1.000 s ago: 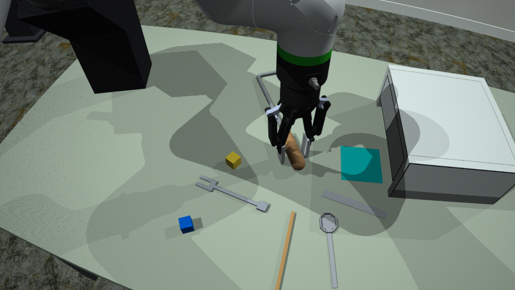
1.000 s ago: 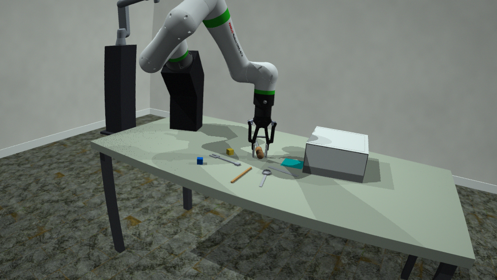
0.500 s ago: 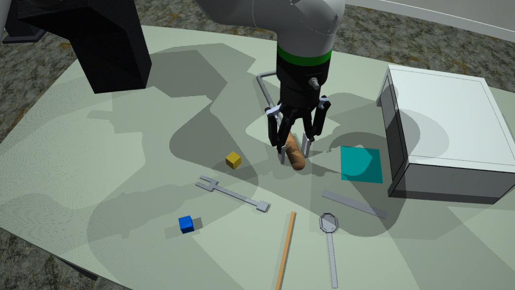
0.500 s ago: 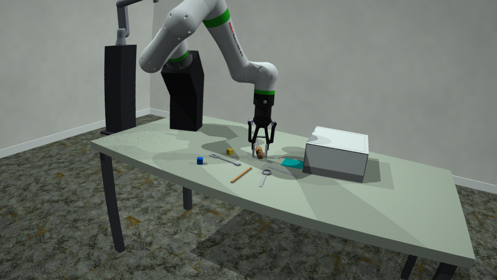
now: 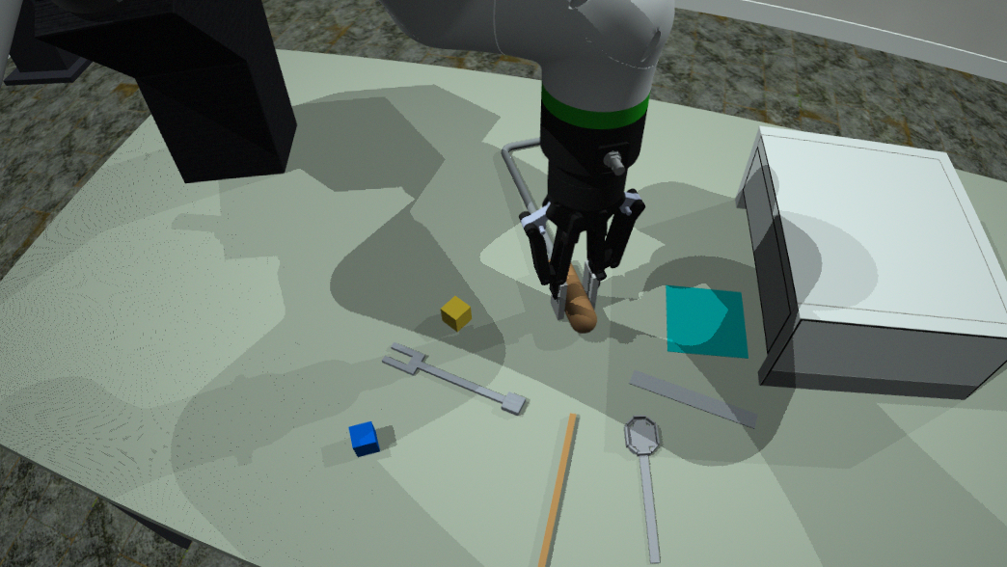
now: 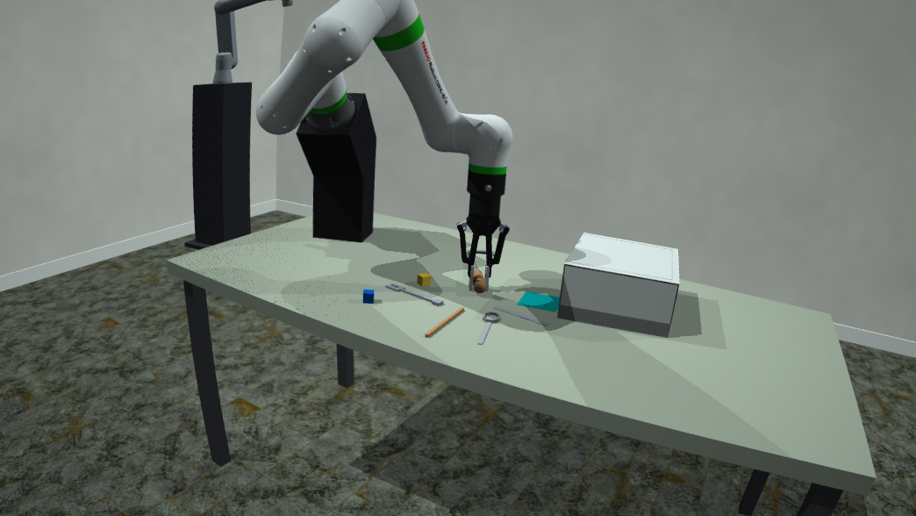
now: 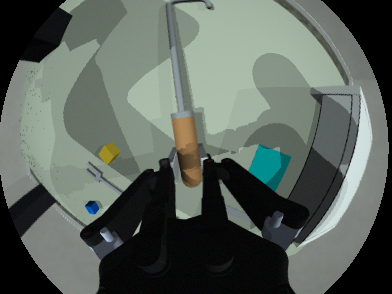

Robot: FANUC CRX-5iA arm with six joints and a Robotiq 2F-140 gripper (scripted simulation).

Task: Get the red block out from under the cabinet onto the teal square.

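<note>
The yellow cube is 140 mm behind my hand, 30 mm to the right of it and 20 mm below it. Also, from my hand: teal square (170 mm ahead, 30 mm below); flat grey bar (140 mm ahead, 110 mm to the right, 30 mm below); grey fork tool (120 mm behind, 120 mm to the right, 30 mm below).
</note>
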